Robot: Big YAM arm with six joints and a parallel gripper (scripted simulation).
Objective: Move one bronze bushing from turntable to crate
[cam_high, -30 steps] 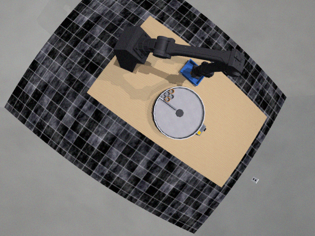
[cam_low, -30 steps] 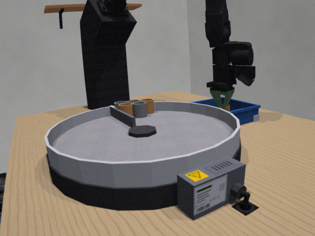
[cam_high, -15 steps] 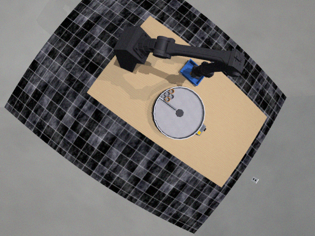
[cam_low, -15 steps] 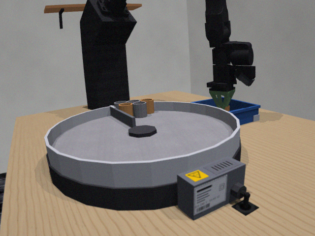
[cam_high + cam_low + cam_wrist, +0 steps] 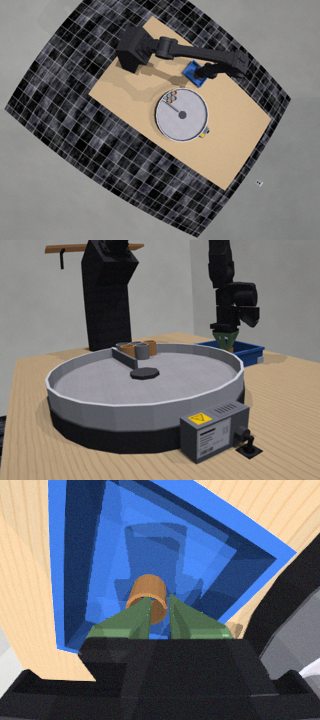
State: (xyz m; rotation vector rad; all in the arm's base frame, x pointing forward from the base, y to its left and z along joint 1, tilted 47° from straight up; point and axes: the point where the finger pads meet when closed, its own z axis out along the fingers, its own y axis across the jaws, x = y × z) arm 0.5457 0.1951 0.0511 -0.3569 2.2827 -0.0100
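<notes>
The blue crate lies 10 mm behind my hand, 10 mm to the left of it and 10 mm below it.
</notes>
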